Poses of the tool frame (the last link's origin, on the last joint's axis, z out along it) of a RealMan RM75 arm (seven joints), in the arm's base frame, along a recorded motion.
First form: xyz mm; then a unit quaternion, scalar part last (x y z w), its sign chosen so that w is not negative.
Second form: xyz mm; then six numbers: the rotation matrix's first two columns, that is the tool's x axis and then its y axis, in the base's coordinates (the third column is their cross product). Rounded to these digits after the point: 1 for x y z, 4 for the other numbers.
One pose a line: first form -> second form
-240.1 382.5 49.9 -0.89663 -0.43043 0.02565 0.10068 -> -240.1 382.5 49.9 0.6281 0.7770 0.0407 0.7667 -0.6092 -0.2026
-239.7 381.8 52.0 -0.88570 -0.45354 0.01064 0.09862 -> -239.7 381.8 52.0 0.5884 0.8055 0.0706 0.8013 -0.5692 -0.1843
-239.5 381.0 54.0 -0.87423 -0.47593 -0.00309 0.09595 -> -239.5 381.0 54.0 0.5470 0.8315 0.0967 0.8327 -0.5286 -0.1648
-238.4 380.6 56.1 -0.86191 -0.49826 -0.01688 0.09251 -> -238.4 380.6 56.1 0.5029 0.8558 0.1213 0.8620 -0.4864 -0.1427
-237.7 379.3 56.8 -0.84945 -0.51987 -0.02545 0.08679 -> -237.7 379.3 56.8 0.4582 0.8788 0.1335 0.8876 -0.4444 -0.1210
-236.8 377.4 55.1 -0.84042 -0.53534 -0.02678 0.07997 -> -236.8 377.4 55.1 0.4254 0.8955 0.1306 0.9041 -0.4140 -0.1057
